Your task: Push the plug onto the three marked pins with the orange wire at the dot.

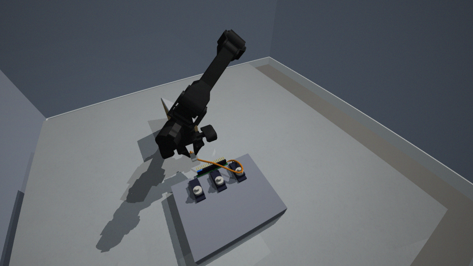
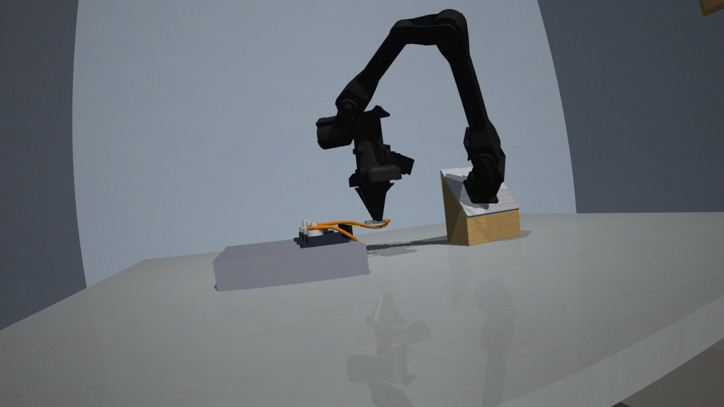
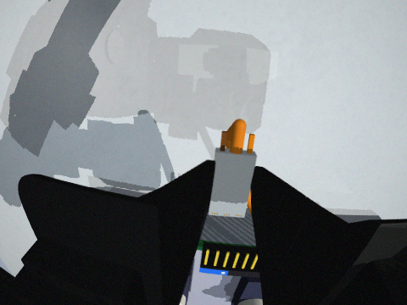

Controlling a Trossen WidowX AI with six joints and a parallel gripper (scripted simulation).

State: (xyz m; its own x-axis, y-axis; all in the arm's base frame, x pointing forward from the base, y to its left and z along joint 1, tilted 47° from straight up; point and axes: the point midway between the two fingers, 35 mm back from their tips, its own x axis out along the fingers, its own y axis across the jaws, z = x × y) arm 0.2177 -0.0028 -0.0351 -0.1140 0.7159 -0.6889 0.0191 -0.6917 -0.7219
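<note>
Now: gripper tip 7 cm short of the blue band. The rest, counted from my gripper tip: grey holder block 23 cm ahead, 5 cm to the left, 5 cm below.
</note>
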